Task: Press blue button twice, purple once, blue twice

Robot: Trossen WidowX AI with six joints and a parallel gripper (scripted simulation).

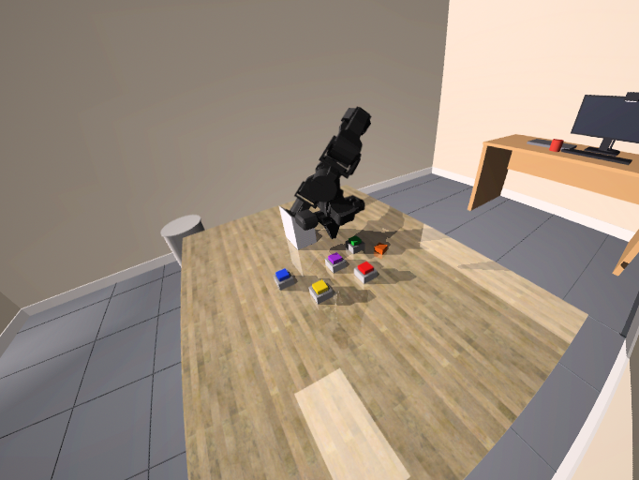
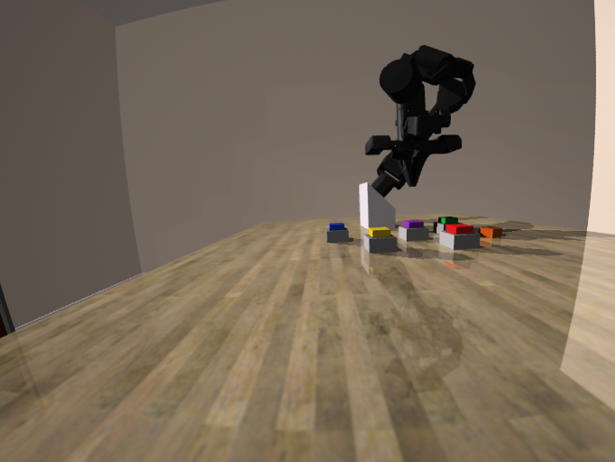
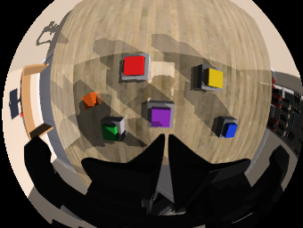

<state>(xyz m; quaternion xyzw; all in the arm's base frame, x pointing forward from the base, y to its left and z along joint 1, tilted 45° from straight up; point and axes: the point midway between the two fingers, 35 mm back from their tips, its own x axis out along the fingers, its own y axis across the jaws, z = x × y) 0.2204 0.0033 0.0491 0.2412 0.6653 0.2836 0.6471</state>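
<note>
Right now my gripper tip is 8 cm above the purple button and 1 cm past it. Also, from my gripper tip: green button 11 cm to the left, 8 cm below, 5 cm behind; then red button 8 cm below, 8 cm ahead, 6 cm to the left; then yellow button 9 cm to the right, 8 cm below, 8 cm ahead.
</note>
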